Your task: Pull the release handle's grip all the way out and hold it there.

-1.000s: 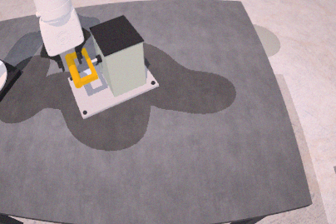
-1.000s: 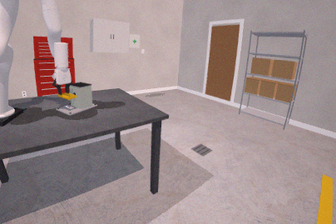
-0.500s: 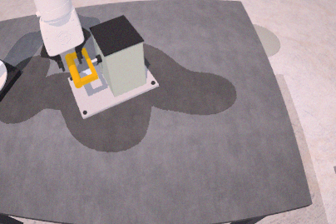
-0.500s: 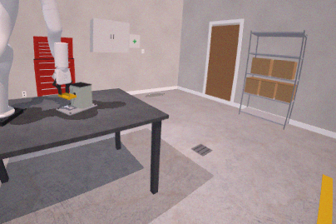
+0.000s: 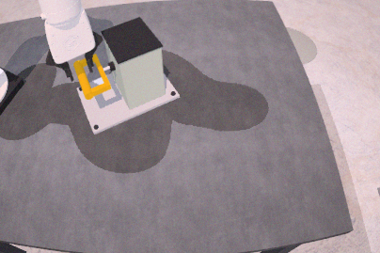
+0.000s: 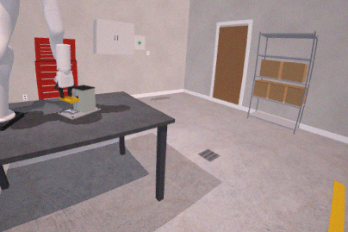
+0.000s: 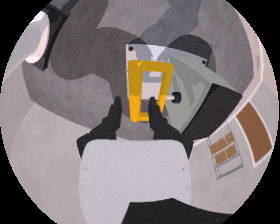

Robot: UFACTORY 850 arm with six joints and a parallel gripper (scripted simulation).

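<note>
Right now my hand is 80 mm short of the baseplate, 50 mm to the right of it and 140 mm above it.
</note>
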